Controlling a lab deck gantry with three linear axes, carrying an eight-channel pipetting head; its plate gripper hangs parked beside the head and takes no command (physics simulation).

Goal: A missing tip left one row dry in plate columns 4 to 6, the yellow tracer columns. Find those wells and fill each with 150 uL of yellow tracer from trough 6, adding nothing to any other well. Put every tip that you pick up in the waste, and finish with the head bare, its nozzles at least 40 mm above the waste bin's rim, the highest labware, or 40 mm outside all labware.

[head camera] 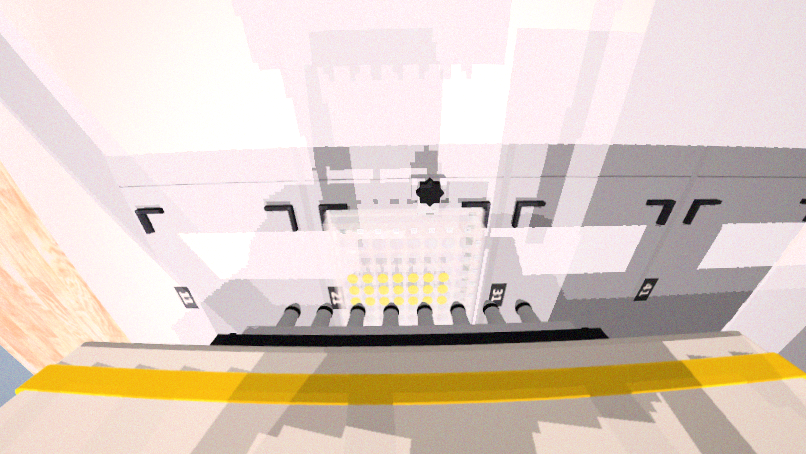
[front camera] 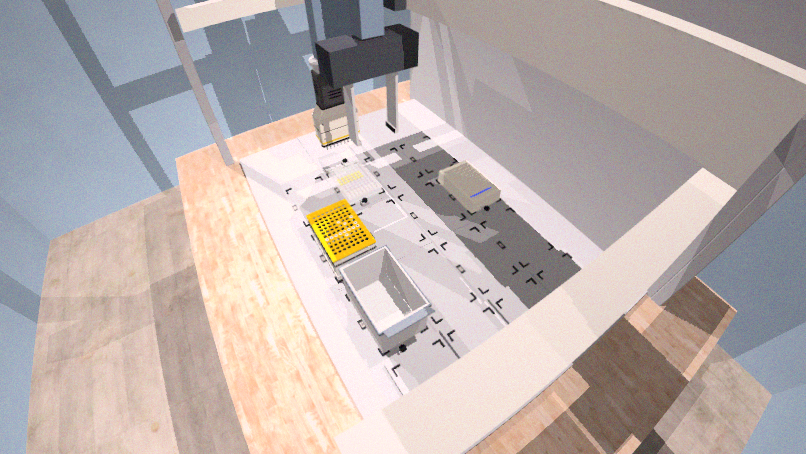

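The clear well plate has three lines of yellow wells. In the head view, the place at the right end of each line shows no yellow. The pipetting head is high beside the plate's far end; its nozzles look bare and overlap the plate's lower part in the head view. The parked plate gripper has its two fingers wide apart and holds nothing. The yellow tip rack shows some white spots among dark holes. The beige trough block shows a blue strip; trough 6 cannot be told.
The open grey waste bin stands next to the tip rack, towards the front. Black knobs stand at the plate's ends. Black corner brackets mark the deck slots. A wall rises behind the trough block.
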